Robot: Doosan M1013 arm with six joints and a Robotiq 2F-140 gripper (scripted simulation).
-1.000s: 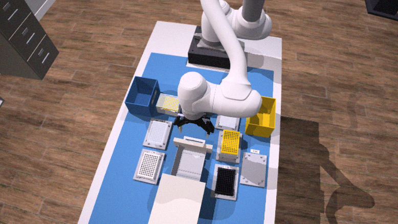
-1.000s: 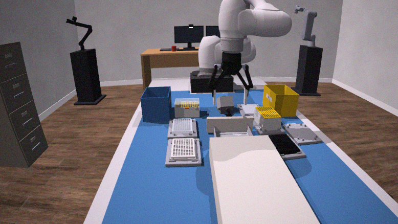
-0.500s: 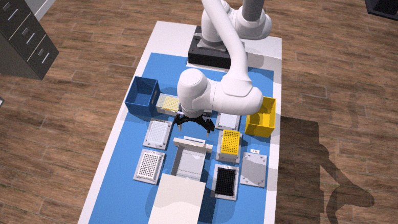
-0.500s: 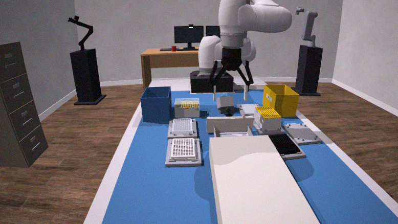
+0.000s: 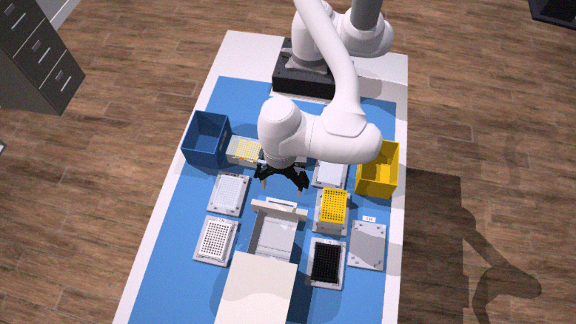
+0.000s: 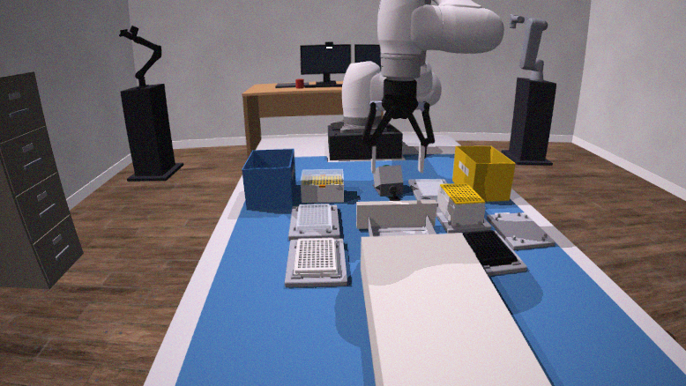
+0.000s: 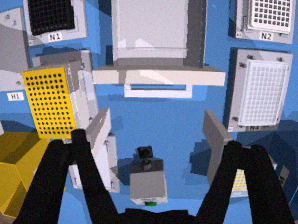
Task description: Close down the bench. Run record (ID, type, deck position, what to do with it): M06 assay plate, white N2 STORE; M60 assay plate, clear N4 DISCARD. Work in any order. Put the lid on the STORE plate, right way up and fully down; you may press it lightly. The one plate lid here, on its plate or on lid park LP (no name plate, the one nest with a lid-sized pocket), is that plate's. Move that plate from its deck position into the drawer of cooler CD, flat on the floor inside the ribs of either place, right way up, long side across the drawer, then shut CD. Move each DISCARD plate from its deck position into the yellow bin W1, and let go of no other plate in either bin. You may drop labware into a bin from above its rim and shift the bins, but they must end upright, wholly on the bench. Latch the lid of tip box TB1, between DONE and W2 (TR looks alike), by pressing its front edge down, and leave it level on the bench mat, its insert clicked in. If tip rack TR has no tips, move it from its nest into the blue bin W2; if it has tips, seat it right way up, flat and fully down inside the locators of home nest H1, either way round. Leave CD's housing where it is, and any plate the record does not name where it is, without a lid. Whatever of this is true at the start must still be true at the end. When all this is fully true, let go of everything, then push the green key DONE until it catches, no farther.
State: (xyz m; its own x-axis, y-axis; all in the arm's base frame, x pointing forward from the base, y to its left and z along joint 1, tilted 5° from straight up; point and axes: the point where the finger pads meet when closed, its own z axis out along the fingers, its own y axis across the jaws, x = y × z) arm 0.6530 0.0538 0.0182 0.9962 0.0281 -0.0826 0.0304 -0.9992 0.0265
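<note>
The clear plate lid lies 18 cm behind my hand, 14 cm to the left of it and 14 cm below it. Also, from my hand: nest N3: 2 cm behind, 18 cm to the left, 15 cm below; then tip rack TR: 2 cm behind, 17 cm to the left, 10 cm below; then cooler CD's drawer: 16 cm ahead, 13 cm below.
</note>
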